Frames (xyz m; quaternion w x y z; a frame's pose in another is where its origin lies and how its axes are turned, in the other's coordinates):
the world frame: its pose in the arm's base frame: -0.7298 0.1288 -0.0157 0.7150 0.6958 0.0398 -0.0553
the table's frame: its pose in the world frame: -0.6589 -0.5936 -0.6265 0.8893 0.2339 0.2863 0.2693
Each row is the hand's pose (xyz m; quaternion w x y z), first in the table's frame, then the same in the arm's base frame.
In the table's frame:
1: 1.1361 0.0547 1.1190 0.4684 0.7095 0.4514 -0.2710
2: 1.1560 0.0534 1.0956 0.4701 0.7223 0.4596 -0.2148
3: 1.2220 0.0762 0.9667 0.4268 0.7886 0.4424 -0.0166
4: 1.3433 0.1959 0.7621 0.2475 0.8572 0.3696 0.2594
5: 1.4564 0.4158 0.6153 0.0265 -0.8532 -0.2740 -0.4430
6: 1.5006 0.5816 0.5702 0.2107 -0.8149 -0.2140 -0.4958
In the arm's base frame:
1: 0.0649 0.3230 -0.2795 0.2809 -0.5575 -0.6904 -0.3655
2: 0.0671 0.3488 -0.2629 0.3095 -0.5645 -0.6530 -0.3990
3: 0.0378 0.4581 -0.1697 0.4494 -0.5745 -0.5041 -0.4624
4: -0.0171 0.5926 0.0535 0.6797 -0.4968 -0.2609 -0.4723
5: -0.0702 0.6263 0.3341 0.8644 -0.3114 -0.0539 -0.3910
6: -0.1040 0.5870 0.5037 0.9363 -0.1656 0.0377 -0.3075

